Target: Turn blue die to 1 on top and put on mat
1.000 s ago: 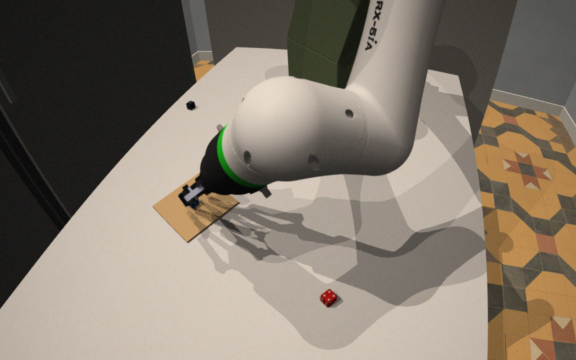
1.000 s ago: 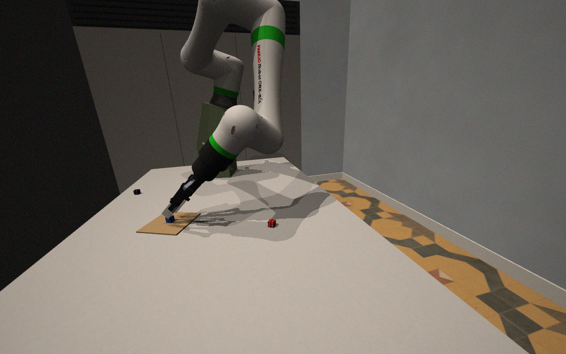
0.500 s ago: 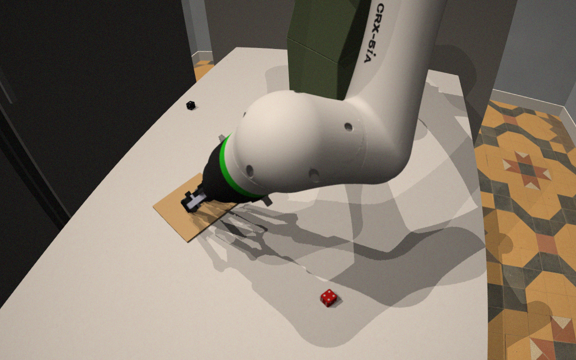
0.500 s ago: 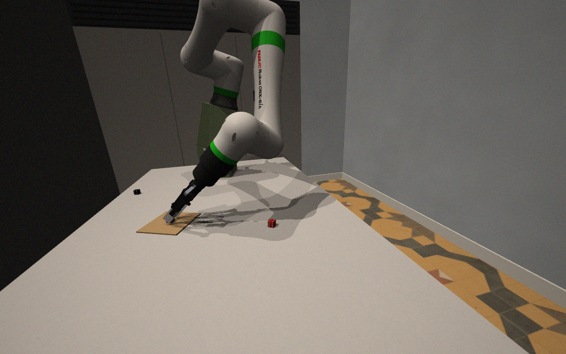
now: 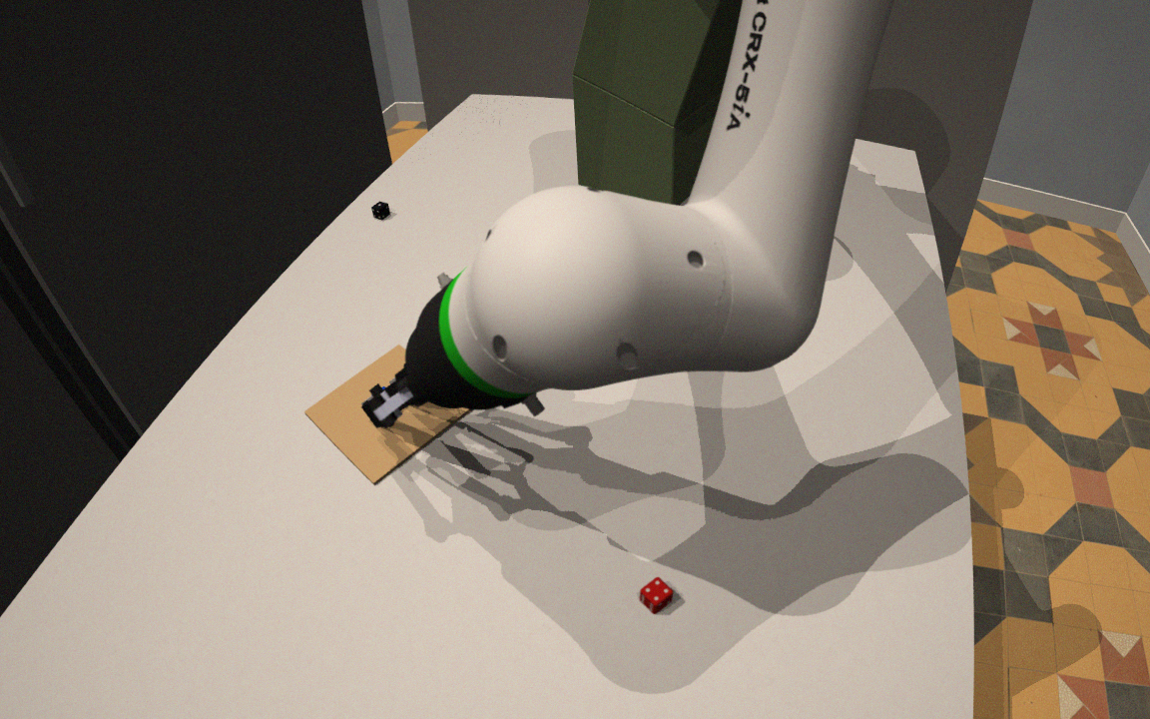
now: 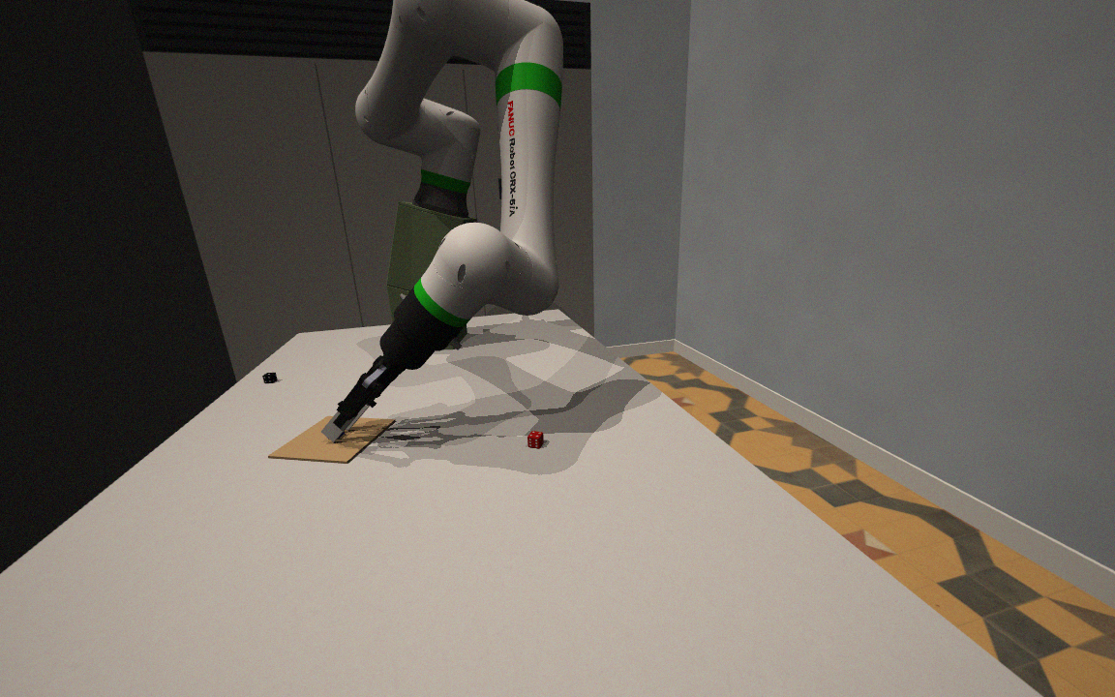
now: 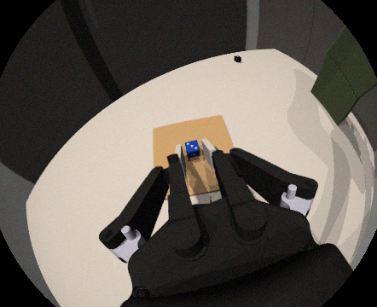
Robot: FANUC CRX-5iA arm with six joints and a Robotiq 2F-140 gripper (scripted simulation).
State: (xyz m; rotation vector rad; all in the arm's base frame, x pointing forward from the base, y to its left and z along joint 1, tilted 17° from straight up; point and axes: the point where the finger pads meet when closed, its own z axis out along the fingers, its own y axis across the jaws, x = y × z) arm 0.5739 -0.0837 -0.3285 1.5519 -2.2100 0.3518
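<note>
The blue die is 20 mm to the right of my hand, 20 mm below it and 10 mm behind it. From my hand the other things lie so: mat (40 mm below, 20 mm to the right, 10 mm behind); then red die (300 mm to the left, 110 mm ahead, 30 mm below); then black die (350 mm behind, 250 mm to the right, 30 mm below).
</note>
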